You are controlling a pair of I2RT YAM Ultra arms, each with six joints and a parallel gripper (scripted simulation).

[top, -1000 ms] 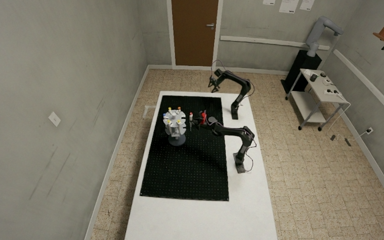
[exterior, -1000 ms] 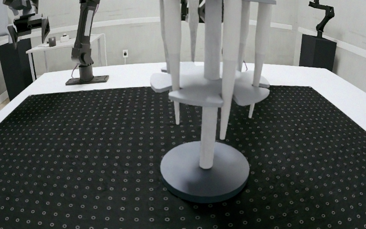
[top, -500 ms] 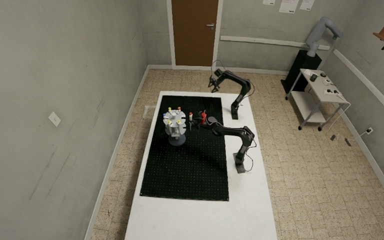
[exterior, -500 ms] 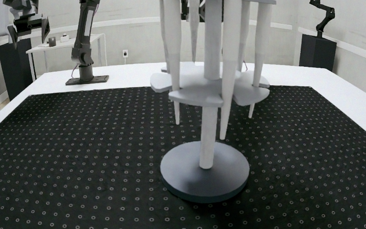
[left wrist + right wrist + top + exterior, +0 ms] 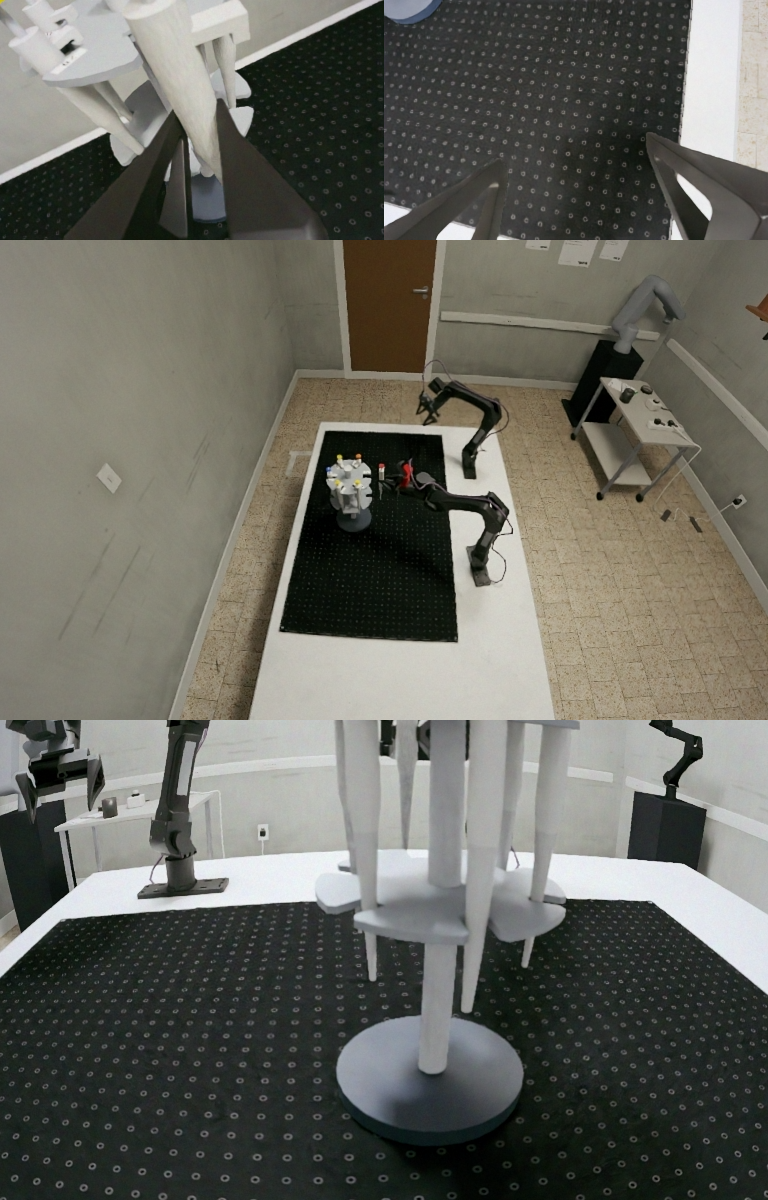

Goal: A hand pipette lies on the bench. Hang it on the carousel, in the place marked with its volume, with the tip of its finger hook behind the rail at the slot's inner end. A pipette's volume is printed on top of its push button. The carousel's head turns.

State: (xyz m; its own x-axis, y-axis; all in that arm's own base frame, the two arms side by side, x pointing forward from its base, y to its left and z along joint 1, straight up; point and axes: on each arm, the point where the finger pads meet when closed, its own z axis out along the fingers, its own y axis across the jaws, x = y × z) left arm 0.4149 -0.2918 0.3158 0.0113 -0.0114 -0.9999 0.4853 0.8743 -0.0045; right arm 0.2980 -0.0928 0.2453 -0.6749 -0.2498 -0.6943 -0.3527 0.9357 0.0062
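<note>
Right now my left hand is 10 mm to the left of the white pipette and 20 mm above it.
</note>
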